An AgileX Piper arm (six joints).
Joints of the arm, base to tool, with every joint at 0 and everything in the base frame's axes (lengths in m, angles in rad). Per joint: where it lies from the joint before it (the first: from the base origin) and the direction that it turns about. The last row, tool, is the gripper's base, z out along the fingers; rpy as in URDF.
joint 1: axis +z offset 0 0 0.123
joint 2: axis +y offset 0 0 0
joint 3: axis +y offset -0.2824 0 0.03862
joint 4: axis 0.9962 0 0.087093 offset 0.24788 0 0.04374
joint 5: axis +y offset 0 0 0
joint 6: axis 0.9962 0 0.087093 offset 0.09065 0 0.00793
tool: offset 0 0 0 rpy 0 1.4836 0
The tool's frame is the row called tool.
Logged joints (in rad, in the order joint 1, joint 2, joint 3, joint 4, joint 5, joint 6), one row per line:
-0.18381, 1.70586, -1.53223, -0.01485, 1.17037, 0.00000
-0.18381, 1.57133, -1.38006, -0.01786, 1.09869, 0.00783
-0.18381, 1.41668, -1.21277, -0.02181, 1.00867, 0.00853
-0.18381, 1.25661, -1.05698, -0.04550, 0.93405, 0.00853
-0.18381, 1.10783, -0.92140, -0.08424, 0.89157, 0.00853
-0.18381, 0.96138, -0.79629, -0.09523, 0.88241, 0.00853
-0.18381, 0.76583, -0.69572, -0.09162, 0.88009, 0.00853
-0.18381, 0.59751, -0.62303, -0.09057, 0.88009, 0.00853
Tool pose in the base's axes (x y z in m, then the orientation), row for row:
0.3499, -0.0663, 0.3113, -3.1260, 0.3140, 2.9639
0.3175, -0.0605, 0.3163, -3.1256, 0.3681, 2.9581
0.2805, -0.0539, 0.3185, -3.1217, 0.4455, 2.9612
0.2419, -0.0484, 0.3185, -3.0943, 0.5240, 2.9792
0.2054, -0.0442, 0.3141, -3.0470, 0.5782, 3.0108
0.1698, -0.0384, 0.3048, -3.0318, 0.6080, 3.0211
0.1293, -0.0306, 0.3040, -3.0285, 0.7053, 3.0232
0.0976, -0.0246, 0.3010, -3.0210, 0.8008, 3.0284
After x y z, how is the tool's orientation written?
As angles about the fixed x, y, z axes (roll, pitch, yaw), in radians.
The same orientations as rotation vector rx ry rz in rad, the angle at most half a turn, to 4 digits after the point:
0.2545, 2.8181, -0.0617
0.2584, 2.7636, -0.0694
0.2491, 2.6870, -0.0818
0.2291, 2.6106, -0.1188
0.2037, 2.5577, -0.1710
0.1963, 2.5278, -0.1869
0.1949, 2.4302, -0.1908
0.1922, 2.3343, -0.1972

